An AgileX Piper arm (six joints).
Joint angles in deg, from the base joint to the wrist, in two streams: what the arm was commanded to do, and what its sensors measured. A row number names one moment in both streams.
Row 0, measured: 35.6 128.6 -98.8 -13.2 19.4 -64.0
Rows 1 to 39, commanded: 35.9 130.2 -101.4 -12.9 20.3 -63.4; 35.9 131.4 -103.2 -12.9 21.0 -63.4; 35.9 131.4 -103.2 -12.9 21.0 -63.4; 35.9 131.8 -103.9 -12.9 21.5 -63.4; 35.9 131.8 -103.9 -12.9 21.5 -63.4; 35.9 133.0 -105.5 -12.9 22.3 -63.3; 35.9 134.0 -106.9 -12.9 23.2 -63.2; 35.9 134.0 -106.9 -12.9 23.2 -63.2; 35.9 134.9 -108.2 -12.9 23.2 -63.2; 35.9 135.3 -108.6 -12.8 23.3 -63.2; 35.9 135.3 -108.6 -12.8 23.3 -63.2; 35.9 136.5 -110.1 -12.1 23.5 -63.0; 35.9 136.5 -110.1 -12.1 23.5 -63.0; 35.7 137.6 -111.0 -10.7 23.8 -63.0; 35.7 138.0 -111.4 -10.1 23.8 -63.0; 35.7 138.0 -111.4 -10.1 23.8 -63.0; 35.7 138.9 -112.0 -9.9 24.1 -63.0; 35.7 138.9 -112.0 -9.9 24.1 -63.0; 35.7 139.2 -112.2 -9.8 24.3 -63.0; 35.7 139.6 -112.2 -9.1 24.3 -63.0; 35.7 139.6 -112.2 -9.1 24.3 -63.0; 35.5 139.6 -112.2 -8.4 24.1 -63.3; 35.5 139.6 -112.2 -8.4 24.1 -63.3; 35.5 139.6 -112.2 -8.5 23.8 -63.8; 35.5 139.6 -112.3 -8.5 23.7 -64.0; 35.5 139.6 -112.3 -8.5 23.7 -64.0; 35.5 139.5 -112.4 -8.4 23.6 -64.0; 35.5 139.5 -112.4 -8.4 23.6 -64.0; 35.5 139.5 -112.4 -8.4 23.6 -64.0; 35.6 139.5 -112.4 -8.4 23.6 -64.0; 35.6 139.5 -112.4 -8.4 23.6 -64.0; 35.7 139.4 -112.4 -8.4 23.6 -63.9; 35.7 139.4 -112.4 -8.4 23.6 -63.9; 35.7 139.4 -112.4 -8.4 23.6 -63.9; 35.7 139.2 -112.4 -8.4 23.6 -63.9; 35.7 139.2 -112.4 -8.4 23.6 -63.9; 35.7 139.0 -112.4 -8.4 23.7 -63.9; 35.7 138.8 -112.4 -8.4 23.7 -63.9; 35.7 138.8 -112.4 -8.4 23.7 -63.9
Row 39, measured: 36.2 139.0 -112.0 -7.6 25.6 -64.1
